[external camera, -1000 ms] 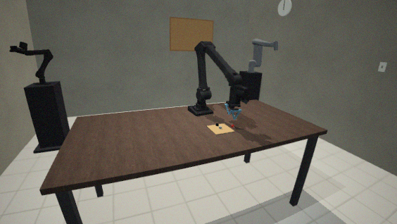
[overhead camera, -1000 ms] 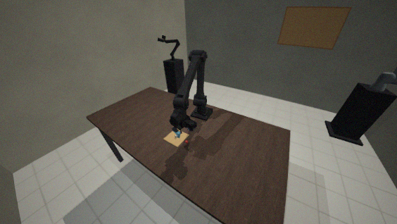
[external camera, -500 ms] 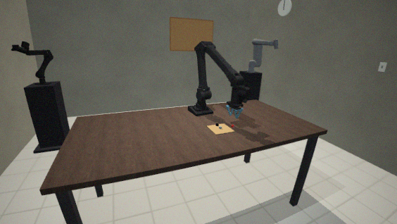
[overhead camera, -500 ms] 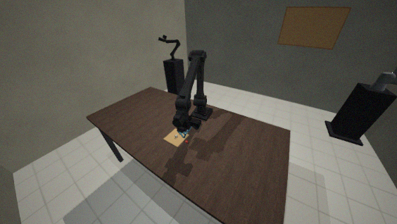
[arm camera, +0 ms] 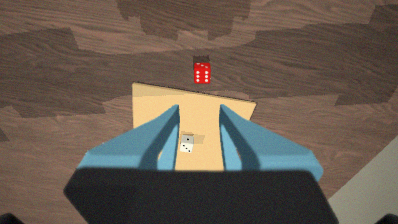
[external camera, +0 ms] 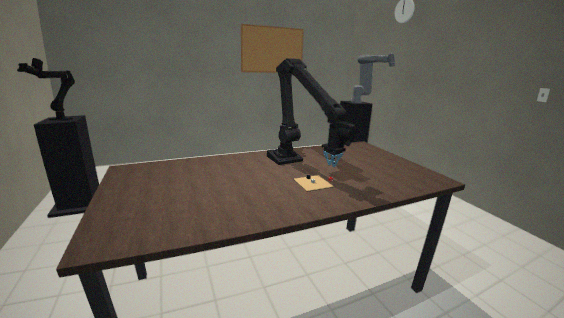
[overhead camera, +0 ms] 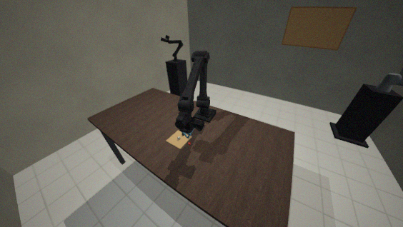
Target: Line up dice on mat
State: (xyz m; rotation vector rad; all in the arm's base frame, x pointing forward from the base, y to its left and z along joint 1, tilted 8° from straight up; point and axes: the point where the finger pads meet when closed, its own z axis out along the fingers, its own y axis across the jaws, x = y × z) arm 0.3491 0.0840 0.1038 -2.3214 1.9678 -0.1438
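Right now the red die is 80 mm below my hand. The rest, counted from my hand: white die: 100 mm to the right, 70 mm below; black die: 100 mm to the right, 70 mm below, 50 mm behind; tan mat: 100 mm to the right, 80 mm below.
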